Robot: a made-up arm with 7 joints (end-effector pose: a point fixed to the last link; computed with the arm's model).
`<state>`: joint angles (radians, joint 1 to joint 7).
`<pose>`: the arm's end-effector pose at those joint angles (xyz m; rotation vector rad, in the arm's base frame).
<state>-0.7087 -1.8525 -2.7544 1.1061 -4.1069 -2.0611 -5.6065</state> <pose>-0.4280 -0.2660 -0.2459 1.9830 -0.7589 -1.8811</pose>
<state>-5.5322 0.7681 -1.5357 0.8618 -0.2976 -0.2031 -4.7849</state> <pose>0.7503 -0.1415 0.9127 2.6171 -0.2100 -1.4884</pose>
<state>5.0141 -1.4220 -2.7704 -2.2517 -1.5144 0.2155 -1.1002</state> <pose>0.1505 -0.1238 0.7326 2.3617 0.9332 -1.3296</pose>
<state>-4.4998 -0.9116 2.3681 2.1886 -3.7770 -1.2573 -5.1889</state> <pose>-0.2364 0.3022 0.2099 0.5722 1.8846 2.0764</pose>
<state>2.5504 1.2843 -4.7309 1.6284 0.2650 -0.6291 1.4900</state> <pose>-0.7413 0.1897 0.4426 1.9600 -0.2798 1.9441</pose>
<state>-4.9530 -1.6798 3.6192 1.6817 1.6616 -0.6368 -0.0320</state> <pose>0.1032 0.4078 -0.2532 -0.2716 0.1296 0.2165</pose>
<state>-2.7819 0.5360 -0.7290 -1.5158 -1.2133 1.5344 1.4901</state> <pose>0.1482 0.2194 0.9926 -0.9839 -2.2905 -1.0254</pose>
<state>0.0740 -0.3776 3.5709 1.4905 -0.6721 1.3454 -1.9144</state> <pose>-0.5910 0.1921 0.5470 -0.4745 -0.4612 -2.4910</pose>
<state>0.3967 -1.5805 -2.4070 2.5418 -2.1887 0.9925 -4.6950</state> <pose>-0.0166 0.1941 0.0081 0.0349 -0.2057 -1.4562</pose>
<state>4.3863 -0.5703 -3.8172 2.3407 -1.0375 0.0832 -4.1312</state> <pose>0.3515 -0.2236 0.2031 0.6979 0.0481 -2.6407</pose>
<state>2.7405 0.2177 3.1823 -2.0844 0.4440 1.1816 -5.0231</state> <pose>-0.4940 -0.2427 0.5179 -1.8131 0.7811 -0.4715</pose>
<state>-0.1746 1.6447 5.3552 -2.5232 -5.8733 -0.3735 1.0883</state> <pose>0.0676 -0.2451 0.4787 -0.9628 1.6778 -0.2824</pose>
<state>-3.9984 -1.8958 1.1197 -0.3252 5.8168 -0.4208 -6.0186</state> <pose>0.7336 0.5894 -0.1479 -0.4895 -0.7806 1.3109</pose>
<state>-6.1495 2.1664 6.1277 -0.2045 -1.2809 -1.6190 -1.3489</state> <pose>0.8076 -0.2660 -0.1394 -1.6560 -0.7036 -0.8112</pose>
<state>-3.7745 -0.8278 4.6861 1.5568 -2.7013 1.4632 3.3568</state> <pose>0.6552 -0.0918 0.6797 1.5806 -1.0778 -0.5843</pose>
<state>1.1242 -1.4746 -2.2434 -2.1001 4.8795 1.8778 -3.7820</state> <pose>-0.4491 0.0927 0.4982 -0.8328 0.3166 -2.7814</pose>
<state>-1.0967 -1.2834 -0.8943 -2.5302 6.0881 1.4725 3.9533</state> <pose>0.1566 -0.3374 0.1300 -0.9258 0.6735 1.5352</pose>
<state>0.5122 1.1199 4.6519 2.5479 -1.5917 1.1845 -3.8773</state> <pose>0.1523 0.2204 0.4291 0.5031 2.3760 -0.5188</pose>
